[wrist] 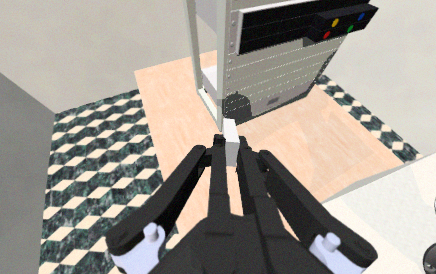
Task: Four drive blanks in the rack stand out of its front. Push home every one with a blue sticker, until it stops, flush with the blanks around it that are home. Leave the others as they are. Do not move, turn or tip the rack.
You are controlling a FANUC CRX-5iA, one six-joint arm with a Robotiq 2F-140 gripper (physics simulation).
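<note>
The rack [223,65] stands upright at the top of the wrist view, with a black drive bay [280,26] in its upper front. At the bay's right end, dark drive blanks stand out of the front. They carry a blue sticker [361,17] at upper right, a yellow sticker [335,22] at upper left, a red sticker [326,35] at lower left and a green sticker [350,28] at lower right. The edges between these blanks are hard to tell. My gripper [227,128] is shut and empty, its pale fingertips together, below and left of the blanks in the view.
The rack stands on a light wooden top [175,110]. A green and cream patterned surface [100,170] shows at left and beyond the right edge. A pale speckled surface [390,200] and dark round objects lie at lower right. Grey walls stand behind.
</note>
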